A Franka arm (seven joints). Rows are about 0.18 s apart.
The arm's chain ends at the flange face. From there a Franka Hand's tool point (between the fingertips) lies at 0.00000 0.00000 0.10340 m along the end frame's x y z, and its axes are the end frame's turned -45 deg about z.
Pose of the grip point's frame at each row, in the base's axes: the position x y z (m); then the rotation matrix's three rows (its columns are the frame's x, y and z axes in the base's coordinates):
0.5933, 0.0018, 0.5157; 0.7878, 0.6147, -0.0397; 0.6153, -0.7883, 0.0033; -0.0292, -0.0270, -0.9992
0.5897, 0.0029, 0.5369; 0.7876, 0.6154, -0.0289; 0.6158, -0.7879, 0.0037; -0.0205, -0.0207, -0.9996
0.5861, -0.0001, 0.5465; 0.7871, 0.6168, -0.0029; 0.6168, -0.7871, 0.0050; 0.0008, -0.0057, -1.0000
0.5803, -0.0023, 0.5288; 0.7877, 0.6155, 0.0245; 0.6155, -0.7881, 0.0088; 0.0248, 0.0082, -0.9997
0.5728, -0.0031, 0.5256; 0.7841, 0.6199, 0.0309; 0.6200, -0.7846, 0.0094; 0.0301, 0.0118, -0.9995
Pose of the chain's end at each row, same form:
0.5974, 0.0015, 0.6190; 0.9917, -0.1224, -0.0397; -0.1223, -0.9925, 0.0033; -0.0397, 0.0016, -0.9992
0.5927, 0.0025, 0.6403; 0.9921, -0.1218, -0.0289; -0.1217, -0.9926, 0.0037; -0.0291, -0.0001, -0.9996
0.5864, -0.0006, 0.6499; 0.9927, -0.1204, -0.0029; -0.1204, -0.9927, 0.0050; -0.0035, -0.0046, -1.0000
0.5778, -0.0032, 0.6322; 0.9922, -0.1218, 0.0245; -0.1220, -0.9925, 0.0088; 0.0233, -0.0117, -0.9997
0.5696, -0.0041, 0.6289; 0.9928, -0.1161, 0.0309; -0.1164, -0.9932, 0.0094; 0.0296, -0.0129, -0.9995

